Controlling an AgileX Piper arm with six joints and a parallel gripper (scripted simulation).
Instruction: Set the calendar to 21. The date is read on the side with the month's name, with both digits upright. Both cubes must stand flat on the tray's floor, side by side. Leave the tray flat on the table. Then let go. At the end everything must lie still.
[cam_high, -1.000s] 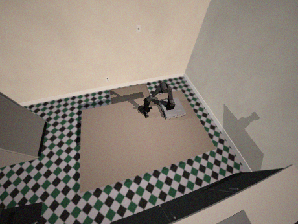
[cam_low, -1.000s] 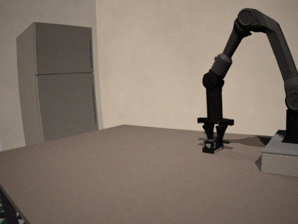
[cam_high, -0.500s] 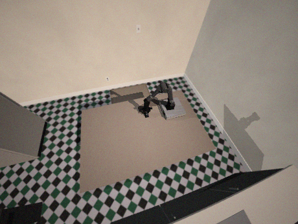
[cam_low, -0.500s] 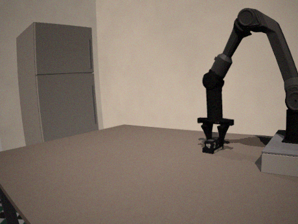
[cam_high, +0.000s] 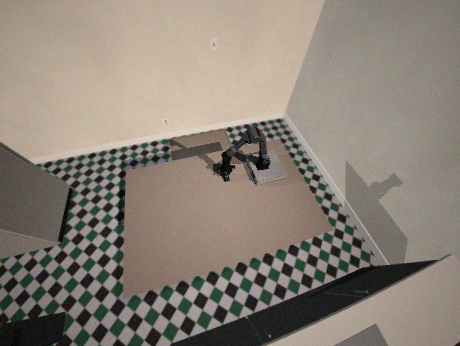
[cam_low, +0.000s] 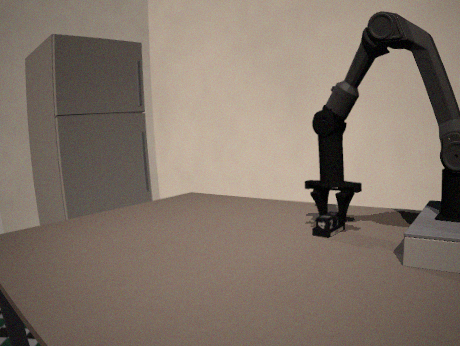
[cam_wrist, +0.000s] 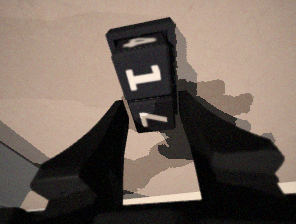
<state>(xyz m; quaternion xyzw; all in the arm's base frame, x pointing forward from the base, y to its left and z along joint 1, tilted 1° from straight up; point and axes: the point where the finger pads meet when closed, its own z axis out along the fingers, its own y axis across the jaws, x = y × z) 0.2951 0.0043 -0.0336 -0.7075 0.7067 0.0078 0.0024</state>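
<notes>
Right now my hand is 2 cm to the right of the dark calendar tray and 2 cm above it. Round my hand: dark number cube (3 cm to the left).
</notes>
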